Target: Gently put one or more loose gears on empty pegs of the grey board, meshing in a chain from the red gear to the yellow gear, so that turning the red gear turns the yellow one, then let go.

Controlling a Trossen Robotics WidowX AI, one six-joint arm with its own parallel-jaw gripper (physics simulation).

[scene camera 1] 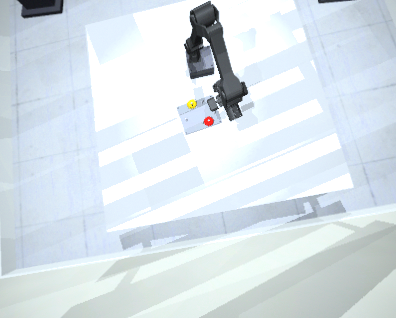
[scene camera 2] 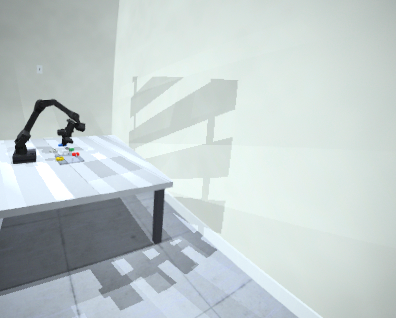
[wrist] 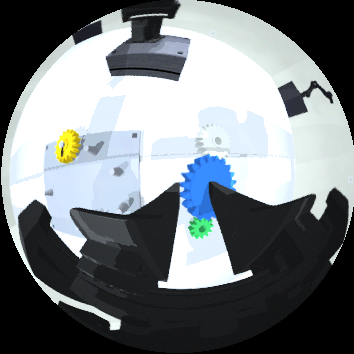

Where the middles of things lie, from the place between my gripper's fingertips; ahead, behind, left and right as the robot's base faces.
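My hand is 2 cm to the right of the blue gear [wrist: 205,168]. From my hand, the white gear [wrist: 213,140] is 8 cm behind and 4 cm to the left, and 5 cm below, while the grey board [scene camera 1: 195,116] is 15 cm to the right of my hand and 6 cm ahead of it, and 6 cm below it.
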